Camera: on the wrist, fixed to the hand. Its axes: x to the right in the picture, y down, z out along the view.
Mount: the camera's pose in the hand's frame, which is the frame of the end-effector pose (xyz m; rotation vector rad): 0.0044 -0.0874 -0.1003 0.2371 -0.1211 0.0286
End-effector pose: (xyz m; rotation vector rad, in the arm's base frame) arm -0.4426 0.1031 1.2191 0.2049 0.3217 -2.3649
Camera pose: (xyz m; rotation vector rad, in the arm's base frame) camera -0.5005 0.1906 1.1372 0.1750 -0.0201 -2.3718
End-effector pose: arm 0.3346 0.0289 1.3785 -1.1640 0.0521 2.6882
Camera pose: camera 0.4217 0.1035 1.3109 -0.9355 0.3601 2.6804
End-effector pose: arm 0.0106 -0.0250 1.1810 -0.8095 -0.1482 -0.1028
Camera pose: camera 0.0113 -0.1580 1.1758 -0.5809 -0.2581 -0.0085
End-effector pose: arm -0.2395 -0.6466 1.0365 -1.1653 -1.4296 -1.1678
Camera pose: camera -0.3178 -0.7541 1.0432 -1.1001 -1.5900 -0.8925
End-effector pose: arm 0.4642 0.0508 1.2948 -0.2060 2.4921 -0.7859
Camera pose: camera 0.4078 0.0273 1.4130 -0.1292 2.2612 -1.0167
